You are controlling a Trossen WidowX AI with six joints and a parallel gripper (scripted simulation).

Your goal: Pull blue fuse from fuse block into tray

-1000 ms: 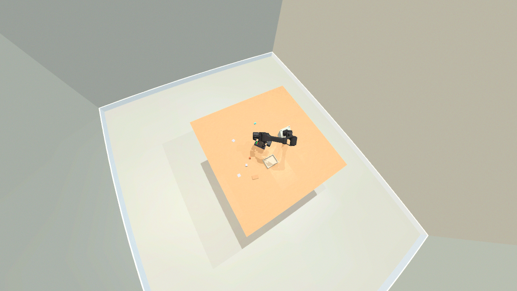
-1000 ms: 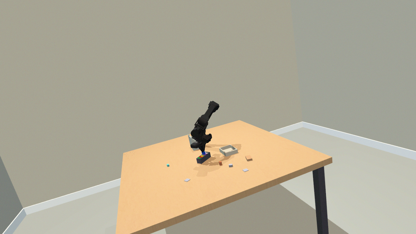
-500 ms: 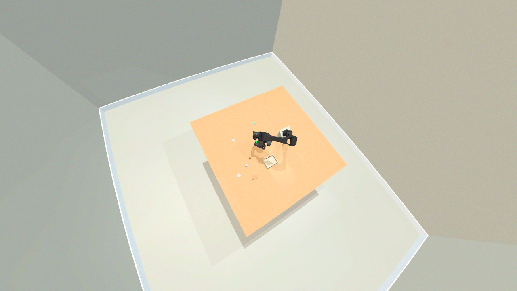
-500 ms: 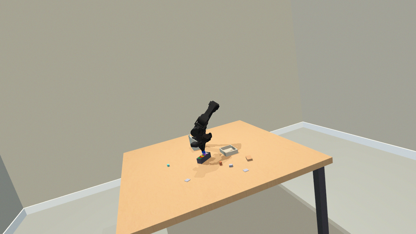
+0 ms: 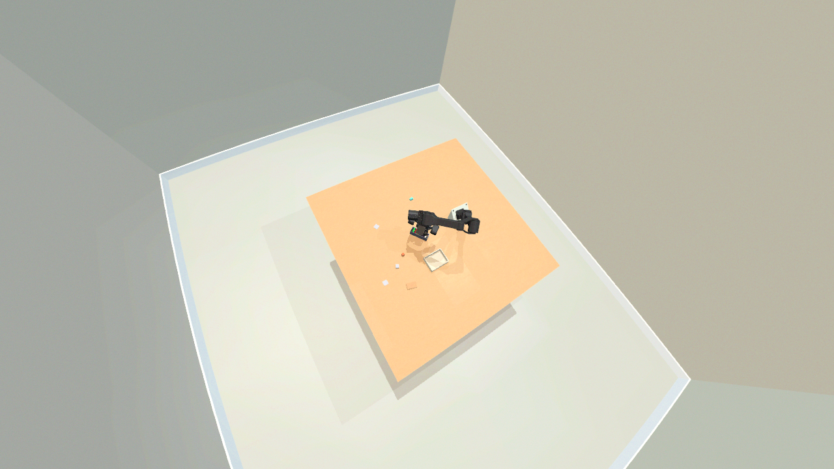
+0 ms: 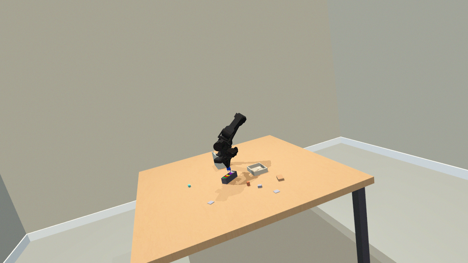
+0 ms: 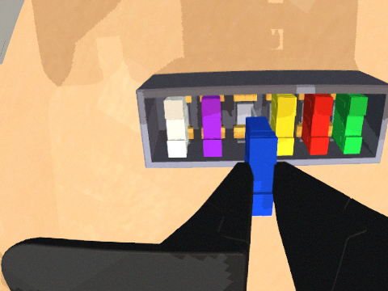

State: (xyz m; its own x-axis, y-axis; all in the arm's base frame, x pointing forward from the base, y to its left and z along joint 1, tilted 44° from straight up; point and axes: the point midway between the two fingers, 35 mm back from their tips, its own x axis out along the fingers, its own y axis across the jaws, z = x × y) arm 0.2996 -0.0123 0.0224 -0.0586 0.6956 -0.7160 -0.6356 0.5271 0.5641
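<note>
Now: gripper tip 1 cm past the tray, 20 cm to the right of it and 8 cm above it. From my gripper tip the other things lie so: blue fuse 1 cm below.
</note>
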